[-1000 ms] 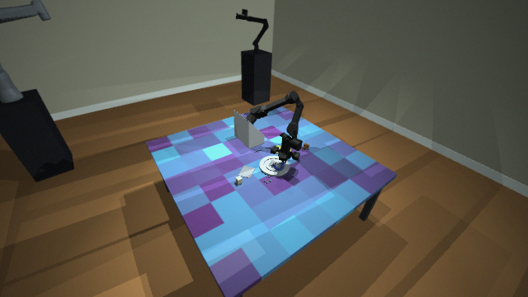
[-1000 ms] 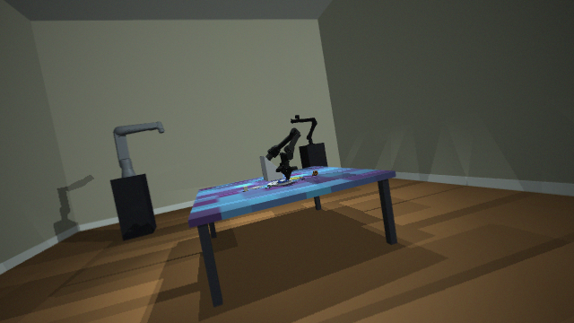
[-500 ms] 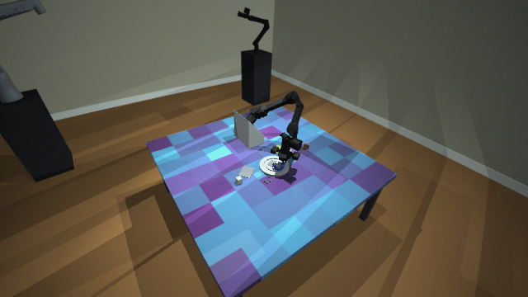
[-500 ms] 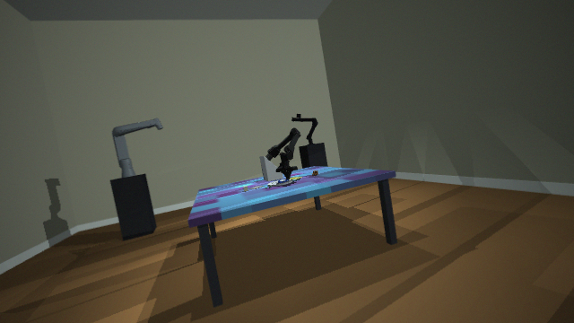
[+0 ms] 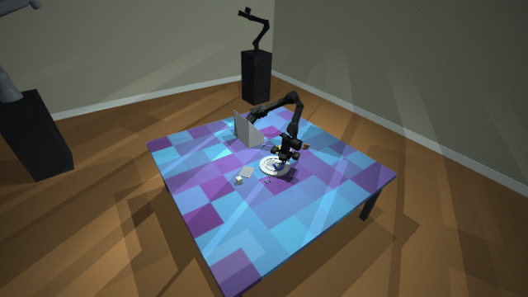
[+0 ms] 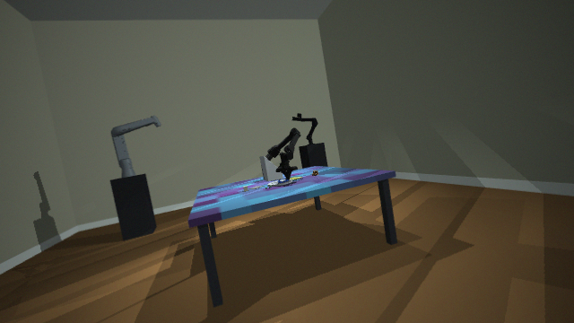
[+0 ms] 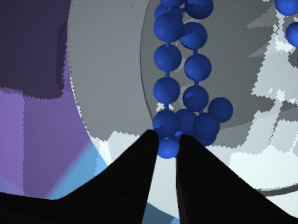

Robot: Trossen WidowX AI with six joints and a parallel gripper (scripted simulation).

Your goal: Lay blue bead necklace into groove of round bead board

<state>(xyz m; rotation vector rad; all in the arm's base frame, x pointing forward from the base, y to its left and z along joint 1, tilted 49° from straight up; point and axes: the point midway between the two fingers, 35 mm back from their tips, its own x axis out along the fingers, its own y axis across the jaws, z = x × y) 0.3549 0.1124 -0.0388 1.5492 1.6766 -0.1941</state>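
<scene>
Right now my gripper tip is 30 mm past the round white bead board, 60 mm to the left of it and 10 mm above it. Round my gripper tip: cream cube 50 mm behind, 340 mm to the right; then yellow patch 130 mm behind, 100 mm to the left, 20 mm below; then flat grey square 90 mm behind, 240 mm to the right, 20 mm below.
</scene>
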